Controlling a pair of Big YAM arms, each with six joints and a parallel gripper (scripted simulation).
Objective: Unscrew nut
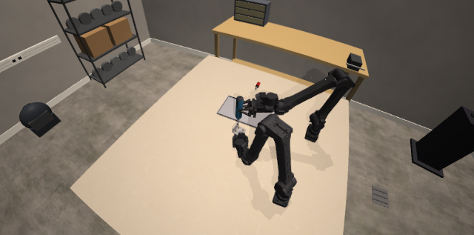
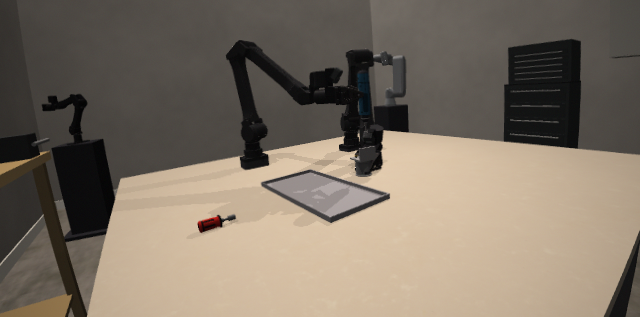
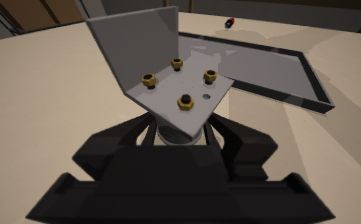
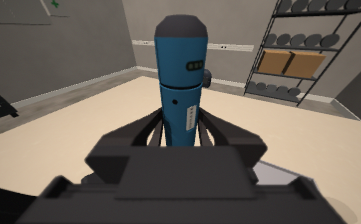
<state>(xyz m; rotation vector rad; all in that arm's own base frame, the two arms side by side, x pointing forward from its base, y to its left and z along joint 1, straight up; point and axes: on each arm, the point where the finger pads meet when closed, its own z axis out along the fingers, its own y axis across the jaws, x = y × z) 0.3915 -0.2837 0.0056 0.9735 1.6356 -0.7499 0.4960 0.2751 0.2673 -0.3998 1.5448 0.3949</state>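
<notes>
Right now the joint module is 10 mm above my left hand. The rest, counted from my left hand: red-handled tool 170 mm ahead, 550 mm to the right, 10 mm below; bracket 50 mm above; grey tray 70 mm ahead, 220 mm to the right, 20 mm below.
</notes>
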